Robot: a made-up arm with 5 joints.
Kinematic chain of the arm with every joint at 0, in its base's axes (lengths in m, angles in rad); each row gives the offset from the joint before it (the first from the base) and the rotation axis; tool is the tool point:
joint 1: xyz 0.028 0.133 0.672 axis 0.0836 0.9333 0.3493
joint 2: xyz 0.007 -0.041 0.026 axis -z
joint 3: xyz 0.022 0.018 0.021 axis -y
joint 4: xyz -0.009 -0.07 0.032 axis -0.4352 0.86 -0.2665
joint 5: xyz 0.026 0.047 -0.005 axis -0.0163 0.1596 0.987
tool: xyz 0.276 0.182 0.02
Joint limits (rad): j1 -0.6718..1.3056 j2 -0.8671..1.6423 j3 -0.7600..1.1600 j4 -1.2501..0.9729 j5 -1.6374..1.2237
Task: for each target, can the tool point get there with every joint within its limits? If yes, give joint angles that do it. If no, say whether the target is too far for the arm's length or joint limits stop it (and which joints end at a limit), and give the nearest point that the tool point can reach.
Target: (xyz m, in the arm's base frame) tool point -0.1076 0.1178 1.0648
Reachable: yes | joints -0.0773 0.6934 0.8518 -0.9543 -0.7446
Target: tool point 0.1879 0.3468 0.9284
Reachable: yes | joints -0.1187 -0.2317 0.2051 -0.3017 0.0859
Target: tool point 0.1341 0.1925 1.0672
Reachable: yes | joints -0.1032 0.5091 0.3254 -0.8135 -0.0813
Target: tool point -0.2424 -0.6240 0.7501
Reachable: no: too far | nearest point -0.1357 -0.2739 0.7467 | short by 0.366 m
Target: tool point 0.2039 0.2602 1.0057
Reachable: yes | joints 0.4803 0.9590 0.8255 -0.8898 -0.1911
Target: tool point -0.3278 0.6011 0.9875
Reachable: no: too far | nearest point -0.1797 0.3831 0.8971 | short by 0.279 m
